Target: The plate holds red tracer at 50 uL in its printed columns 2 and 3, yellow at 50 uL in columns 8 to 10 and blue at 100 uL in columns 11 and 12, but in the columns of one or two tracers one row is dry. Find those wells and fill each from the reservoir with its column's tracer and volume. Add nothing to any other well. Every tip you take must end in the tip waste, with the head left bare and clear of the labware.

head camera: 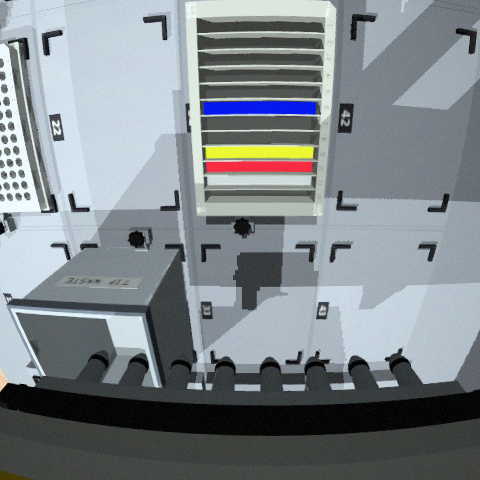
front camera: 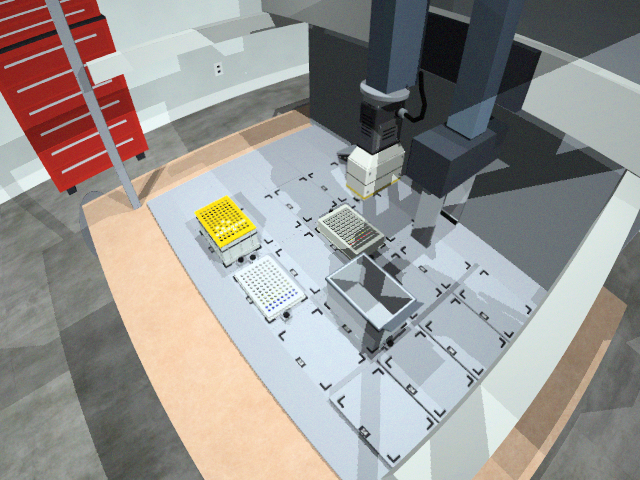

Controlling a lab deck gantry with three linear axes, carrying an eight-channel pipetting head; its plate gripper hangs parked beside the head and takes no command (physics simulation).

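The eight-channel head [front camera: 375, 170] hangs beyond the reservoir in the front view. Its eight nozzles [head camera: 250, 367] show in the head view; I see no tips on them. The reservoir [front camera: 351, 227] [head camera: 260, 9] has blue in trough 6, yellow in 9, red in 10 and something pale in 11. The white plate [front camera: 266, 285] [head camera: 23, 152] shows blue wells at its near end in the front view; it is cut off at the head view's left edge. The tip waste [front camera: 351, 310] [head camera: 100, 282] stands open-topped. The parked plate gripper [front camera: 438, 227] hangs beside the head; its opening is unclear.
The yellow tip rack [front camera: 225, 220] stands beside the plate, with some holes paler than others. Dark corner brackets mark the deck slots. Small black knobs [head camera: 242, 227] [head camera: 136, 238] stand near the reservoir and the tip waste. A red drawer cabinet [front camera: 67, 103] stands beyond the deck.
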